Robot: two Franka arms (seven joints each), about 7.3 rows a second.
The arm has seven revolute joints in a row. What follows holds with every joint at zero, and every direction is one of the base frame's. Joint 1 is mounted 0.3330 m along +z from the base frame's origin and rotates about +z. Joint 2 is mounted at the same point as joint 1 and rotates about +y. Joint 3 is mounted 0.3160 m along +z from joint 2 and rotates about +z. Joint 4 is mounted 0.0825 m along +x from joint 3 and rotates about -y. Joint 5 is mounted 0.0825 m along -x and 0.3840 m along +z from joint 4 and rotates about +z. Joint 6 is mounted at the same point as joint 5 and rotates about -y. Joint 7 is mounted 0.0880 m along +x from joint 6 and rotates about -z. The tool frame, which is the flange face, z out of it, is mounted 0.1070 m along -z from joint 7; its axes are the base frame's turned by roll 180.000, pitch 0.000 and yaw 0.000 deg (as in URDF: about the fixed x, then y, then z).
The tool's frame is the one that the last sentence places.
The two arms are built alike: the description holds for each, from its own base.
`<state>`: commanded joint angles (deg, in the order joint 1, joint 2, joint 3, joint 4, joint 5, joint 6, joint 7); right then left.
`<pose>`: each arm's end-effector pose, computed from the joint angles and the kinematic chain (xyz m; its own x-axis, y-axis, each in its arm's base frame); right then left.
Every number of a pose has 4 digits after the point.
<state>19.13 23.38 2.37 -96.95 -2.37 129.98 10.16 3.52 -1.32 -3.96 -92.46 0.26 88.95 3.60</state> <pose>0.6332 0.2450 0.3771 0.9627 0.2114 0.1686 0.2162 -0.9763 -0.0106 0.5446 -0.0041 0.6153 0.9968 -0.0703 -0.0386 -0.0705 -0.9975 -0.0037</pose>
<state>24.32 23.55 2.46 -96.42 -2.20 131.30 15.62 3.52 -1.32 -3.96 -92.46 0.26 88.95 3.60</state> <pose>0.6116 0.3041 0.3820 0.9598 0.2028 0.1938 0.2138 -0.9762 -0.0375 0.5446 -0.0041 0.6153 0.9968 -0.0703 -0.0386 -0.0705 -0.9975 -0.0037</pose>
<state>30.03 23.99 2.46 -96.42 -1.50 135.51 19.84 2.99 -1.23 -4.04 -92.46 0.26 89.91 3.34</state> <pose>0.5837 0.3672 0.3848 0.9456 0.2116 0.2472 0.2384 -0.9676 -0.0837 0.5468 -0.0100 0.6159 0.9968 -0.0765 -0.0234 -0.0766 -0.9971 -0.0047</pose>
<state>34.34 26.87 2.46 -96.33 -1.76 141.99 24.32 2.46 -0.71 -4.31 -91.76 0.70 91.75 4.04</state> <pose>0.5633 0.4167 0.3637 0.9339 0.1998 0.2965 0.2459 -0.9609 -0.1271 0.5531 -0.0169 0.6195 0.9946 -0.1030 0.0112 -0.1028 -0.9946 -0.0140</pose>
